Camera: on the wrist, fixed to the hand. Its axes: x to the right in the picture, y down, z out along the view.
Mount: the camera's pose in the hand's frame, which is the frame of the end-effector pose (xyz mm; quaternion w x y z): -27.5 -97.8 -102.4 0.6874 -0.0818 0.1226 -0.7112
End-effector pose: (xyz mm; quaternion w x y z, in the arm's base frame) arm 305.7 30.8 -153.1 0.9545 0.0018 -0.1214 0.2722
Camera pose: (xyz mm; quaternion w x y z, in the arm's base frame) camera 357.6 -59.7 -252.8 0.8648 -0.0239 0.0126 -0.5015
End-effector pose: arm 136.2 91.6 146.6 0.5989 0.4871 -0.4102 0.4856
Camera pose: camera 228.8 181.9 82.6 0.8472 0.5180 0.0982 -0.0660
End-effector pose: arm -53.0 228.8 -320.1 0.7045 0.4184 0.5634 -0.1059
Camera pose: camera -195.3 231.2 -343.4 0.3741 -0.1577 0.7799 -0.4764
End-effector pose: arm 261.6 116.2 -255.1 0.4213 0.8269 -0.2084 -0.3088
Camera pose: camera 320.3 245.6 -280.1 0.1632 0.7200 0.5217 -0.4275
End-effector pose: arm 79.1 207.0 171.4 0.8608 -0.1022 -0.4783 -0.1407
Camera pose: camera 113.4 87.3 98.6 0.5419 0.2167 -0.2844 -0.7606
